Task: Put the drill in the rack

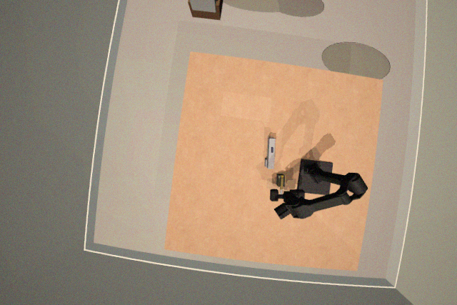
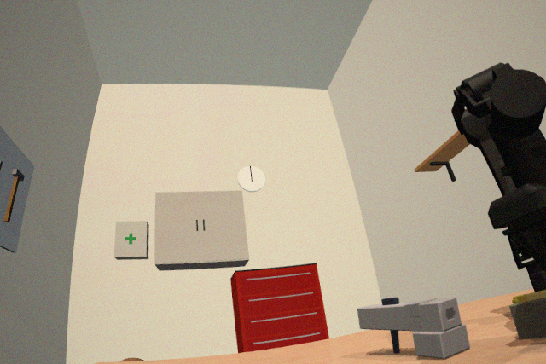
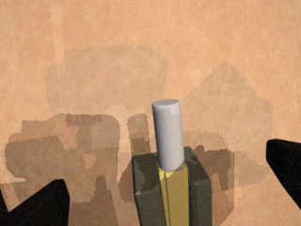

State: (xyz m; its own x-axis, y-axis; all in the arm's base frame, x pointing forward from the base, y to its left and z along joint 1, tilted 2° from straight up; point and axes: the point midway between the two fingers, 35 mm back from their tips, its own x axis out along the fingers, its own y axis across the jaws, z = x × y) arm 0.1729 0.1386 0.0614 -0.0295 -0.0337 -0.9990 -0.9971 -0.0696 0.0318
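My gripper tip is 4 cm to the left of the drill and 1 cm above it. The rest, counted from my gripper tip: dark key: 9 cm ahead, 24 cm to the right; then rack: 1 cm ahead, 5 cm to the right, 3 cm below.
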